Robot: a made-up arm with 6 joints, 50 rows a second.
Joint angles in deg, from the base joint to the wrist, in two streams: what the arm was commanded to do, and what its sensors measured. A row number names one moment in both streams.
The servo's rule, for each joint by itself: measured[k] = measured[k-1] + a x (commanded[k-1-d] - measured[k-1]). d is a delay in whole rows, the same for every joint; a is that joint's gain. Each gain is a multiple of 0.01, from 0.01 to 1. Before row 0 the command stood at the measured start. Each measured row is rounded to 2 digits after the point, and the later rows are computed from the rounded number. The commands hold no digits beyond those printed.
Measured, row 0: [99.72, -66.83, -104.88, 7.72, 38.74, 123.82]
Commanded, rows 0 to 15: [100.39, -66.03, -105.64, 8.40, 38.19, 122.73]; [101.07, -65.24, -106.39, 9.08, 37.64, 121.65]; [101.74, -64.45, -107.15, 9.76, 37.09, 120.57]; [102.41, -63.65, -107.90, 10.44, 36.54, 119.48]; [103.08, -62.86, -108.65, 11.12, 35.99, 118.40]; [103.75, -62.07, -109.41, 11.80, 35.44, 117.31]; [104.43, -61.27, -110.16, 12.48, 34.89, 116.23]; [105.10, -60.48, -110.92, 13.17, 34.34, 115.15]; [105.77, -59.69, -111.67, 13.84, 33.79, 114.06]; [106.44, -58.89, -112.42, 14.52, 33.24, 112.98]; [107.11, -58.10, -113.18, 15.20, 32.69, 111.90]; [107.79, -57.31, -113.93, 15.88, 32.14, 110.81]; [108.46, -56.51, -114.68, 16.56, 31.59, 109.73]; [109.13, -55.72, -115.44, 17.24, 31.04, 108.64]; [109.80, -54.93, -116.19, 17.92, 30.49, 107.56]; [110.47, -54.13, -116.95, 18.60, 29.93, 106.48]
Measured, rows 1 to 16: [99.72, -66.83, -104.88, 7.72, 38.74, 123.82]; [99.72, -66.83, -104.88, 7.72, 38.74, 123.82]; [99.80, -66.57, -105.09, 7.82, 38.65, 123.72]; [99.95, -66.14, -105.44, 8.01, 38.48, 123.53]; [100.16, -65.60, -105.90, 8.27, 38.24, 123.26]; [100.43, -64.98, -106.44, 8.60, 37.95, 122.92]; [100.75, -64.30, -107.04, 8.98, 37.62, 122.51]; [101.11, -63.59, -107.68, 9.40, 37.25, 122.04]; [101.51, -62.85, -108.35, 9.86, 36.85, 121.52]; [101.94, -62.09, -109.04, 10.36, 36.42, 120.95]; [102.40, -61.32, -109.75, 10.88, 35.97, 120.33]; [102.88, -60.54, -110.47, 11.43, 35.51, 119.67]; [103.39, -59.76, -111.20, 12.00, 35.03, 118.97]; [103.92, -58.98, -111.94, 12.58, 34.54, 118.24]; [104.46, -58.19, -112.68, 13.18, 34.04, 117.47]; [105.02, -57.40, -113.43, 13.79, 33.53, 116.68]
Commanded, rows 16 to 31: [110.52, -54.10, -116.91, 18.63, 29.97, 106.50]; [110.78, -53.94, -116.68, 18.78, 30.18, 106.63]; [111.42, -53.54, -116.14, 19.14, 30.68, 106.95]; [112.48, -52.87, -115.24, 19.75, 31.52, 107.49]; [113.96, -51.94, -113.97, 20.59, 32.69, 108.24]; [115.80, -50.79, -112.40, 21.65, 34.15, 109.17]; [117.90, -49.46, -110.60, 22.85, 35.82, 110.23]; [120.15, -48.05, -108.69, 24.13, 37.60, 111.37]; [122.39, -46.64, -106.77, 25.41, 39.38, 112.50]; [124.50, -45.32, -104.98, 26.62, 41.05, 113.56]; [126.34, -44.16, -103.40, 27.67, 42.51, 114.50]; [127.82, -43.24, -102.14, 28.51, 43.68, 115.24]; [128.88, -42.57, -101.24, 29.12, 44.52, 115.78]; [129.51, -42.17, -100.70, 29.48, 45.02, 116.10]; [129.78, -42.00, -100.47, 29.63, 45.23, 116.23]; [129.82, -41.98, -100.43, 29.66, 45.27, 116.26]
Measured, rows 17 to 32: [105.59, -56.61, -114.18, 14.41, 33.01, 115.86]; [106.18, -55.82, -114.93, 15.04, 32.49, 115.02]; [106.70, -55.27, -115.46, 15.58, 32.06, 114.25]; [107.19, -54.84, -115.79, 16.06, 31.74, 113.56]; [107.70, -54.42, -115.88, 16.52, 31.56, 112.97]; [108.27, -53.92, -115.71, 17.00, 31.55, 112.48]; [108.95, -53.29, -115.24, 17.54, 31.74, 112.10]; [109.77, -52.49, -114.47, 18.16, 32.15, 111.84]; [110.75, -51.52, -113.43, 18.86, 32.77, 111.70]; [111.88, -50.41, -112.15, 19.65, 33.59, 111.67]; [113.14, -49.20, -110.70, 20.51, 34.57, 111.74]; [114.50, -47.96, -109.16, 21.43, 35.67, 111.90]; [115.92, -46.74, -107.60, 22.37, 36.83, 112.13]; [117.35, -45.62, -106.13, 23.29, 37.99, 112.41]; [118.73, -44.64, -104.81, 24.16, 39.10, 112.71]; [120.02, -43.85, -103.70, 24.96, 40.11, 113.02]
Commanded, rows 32 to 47: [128.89, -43.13, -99.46, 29.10, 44.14, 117.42]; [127.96, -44.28, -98.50, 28.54, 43.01, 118.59]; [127.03, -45.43, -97.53, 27.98, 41.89, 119.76]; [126.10, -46.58, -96.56, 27.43, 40.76, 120.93]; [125.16, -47.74, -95.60, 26.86, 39.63, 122.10]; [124.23, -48.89, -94.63, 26.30, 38.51, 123.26]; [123.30, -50.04, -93.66, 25.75, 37.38, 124.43]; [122.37, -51.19, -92.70, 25.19, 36.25, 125.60]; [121.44, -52.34, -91.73, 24.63, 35.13, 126.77]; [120.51, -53.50, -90.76, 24.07, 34.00, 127.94]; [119.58, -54.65, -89.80, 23.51, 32.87, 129.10]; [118.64, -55.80, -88.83, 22.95, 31.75, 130.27]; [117.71, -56.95, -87.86, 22.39, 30.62, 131.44]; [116.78, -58.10, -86.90, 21.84, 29.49, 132.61]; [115.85, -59.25, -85.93, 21.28, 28.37, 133.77]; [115.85, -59.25, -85.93, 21.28, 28.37, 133.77]
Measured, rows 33 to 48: [121.19, -43.26, -102.83, 25.66, 40.98, 113.31]; [122.23, -42.85, -102.18, 26.26, 41.71, 113.58]; [123.03, -42.94, -101.45, 26.69, 42.12, 113.93]; [123.62, -43.37, -100.65, 26.97, 42.27, 114.35]; [124.03, -44.03, -99.81, 27.12, 42.21, 114.84]; [124.28, -44.85, -98.93, 27.17, 41.96, 115.39]; [124.39, -45.77, -98.03, 27.12, 41.56, 115.99]; [124.37, -46.77, -97.11, 27.00, 41.04, 116.64]; [124.24, -47.82, -96.18, 26.81, 40.42, 117.34]; [124.02, -48.90, -95.24, 26.57, 39.71, 118.08]; [123.71, -50.00, -94.29, 26.28, 38.93, 118.86]; [123.33, -51.12, -93.34, 25.95, 38.09, 119.68]; [122.88, -52.25, -92.38, 25.58, 37.20, 120.53]; [122.37, -53.39, -91.42, 25.19, 36.27, 121.41]; [121.81, -54.53, -90.46, 24.77, 35.31, 122.31]; [121.21, -55.67, -89.50, 24.33, 34.32, 123.24]
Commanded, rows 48 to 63: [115.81, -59.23, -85.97, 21.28, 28.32, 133.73]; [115.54, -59.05, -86.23, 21.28, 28.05, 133.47]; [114.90, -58.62, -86.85, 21.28, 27.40, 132.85]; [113.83, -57.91, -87.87, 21.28, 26.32, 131.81]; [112.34, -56.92, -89.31, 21.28, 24.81, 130.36]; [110.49, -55.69, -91.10, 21.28, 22.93, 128.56]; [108.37, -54.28, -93.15, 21.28, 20.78, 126.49]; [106.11, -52.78, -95.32, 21.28, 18.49, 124.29]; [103.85, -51.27, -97.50, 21.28, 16.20, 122.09]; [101.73, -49.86, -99.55, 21.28, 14.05, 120.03]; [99.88, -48.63, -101.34, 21.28, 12.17, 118.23]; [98.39, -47.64, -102.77, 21.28, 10.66, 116.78]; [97.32, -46.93, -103.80, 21.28, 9.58, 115.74]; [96.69, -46.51, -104.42, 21.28, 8.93, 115.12]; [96.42, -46.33, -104.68, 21.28, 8.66, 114.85]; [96.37, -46.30, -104.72, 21.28, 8.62, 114.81]
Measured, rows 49 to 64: [120.57, -56.82, -88.54, 23.87, 33.31, 124.19]; [120.00, -57.60, -87.84, 23.48, 32.47, 125.05]; [119.50, -58.12, -87.34, 23.15, 31.76, 125.83]; [119.02, -58.42, -87.04, 22.87, 31.13, 126.52]; [118.53, -58.48, -86.99, 22.63, 30.50, 127.09]; [117.97, -58.30, -87.23, 22.43, 29.79, 127.51]; [117.29, -57.86, -87.79, 22.26, 28.94, 127.77]; [116.47, -57.17, -88.68, 22.11, 27.92, 127.84]; [115.50, -56.25, -89.89, 21.99, 26.71, 127.72]; [114.37, -55.14, -91.36, 21.88, 25.31, 127.41]; [113.11, -53.90, -93.02, 21.79, 23.76, 126.93]; [111.74, -52.61, -94.78, 21.71, 22.11, 126.31]; [110.32, -51.34, -96.55, 21.65, 20.42, 125.58]; [108.89, -50.16, -98.23, 21.59, 18.76, 124.79]; [107.50, -49.13, -99.73, 21.54, 17.20, 123.98]; [106.20, -48.29, -101.00, 21.50, 15.79, 123.18]
